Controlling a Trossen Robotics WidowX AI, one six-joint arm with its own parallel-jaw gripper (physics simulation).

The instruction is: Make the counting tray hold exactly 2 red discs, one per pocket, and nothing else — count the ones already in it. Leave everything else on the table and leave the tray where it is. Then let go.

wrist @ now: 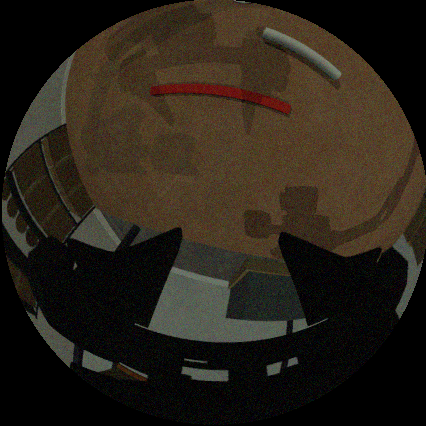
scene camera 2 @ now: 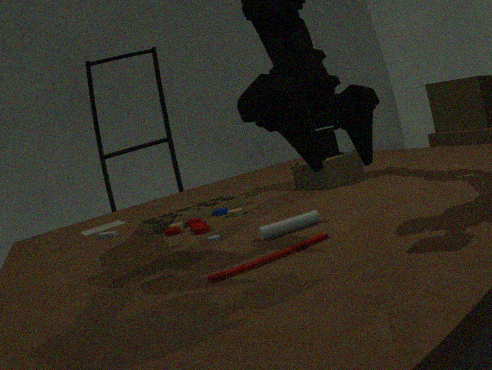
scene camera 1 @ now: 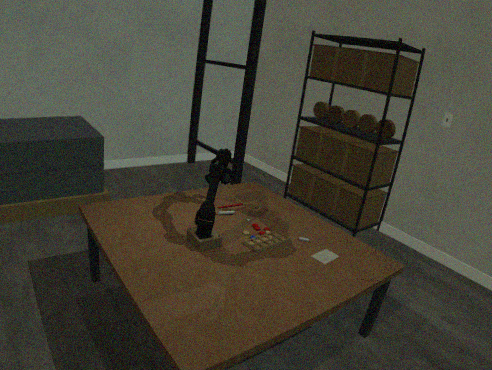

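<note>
The counting tray [scene camera 1: 272, 246] [scene camera 2: 150, 227] is a tan grid of pockets lying on the table beside the arm's base. Several red discs [scene camera 1: 256, 227] [scene camera 2: 200, 228] lie close together on the table along one side of it. A blue piece [scene camera 1: 252, 237] [scene camera 2: 220, 212] and a cream piece [scene camera 1: 246, 232] [scene camera 2: 235, 212] lie near the same side. No red shows in the tray's pockets in scene camera 1, but they are small and dark. My gripper [scene camera 2: 343, 166] [wrist: 231, 235] is open and empty, raised above the table, well away from the tray and discs.
A red rod [scene camera 1: 230, 206] [scene camera 2: 267, 258] [wrist: 215, 90] and a pale cylinder [scene camera 1: 226, 213] [scene camera 2: 289, 225] [wrist: 302, 52] lie between the discs and the table's far edge. A white card [scene camera 1: 325, 256] [scene camera 2: 104, 228] and a small pale piece [scene camera 1: 304, 239] [scene camera 2: 108, 234] lie beyond the tray.
</note>
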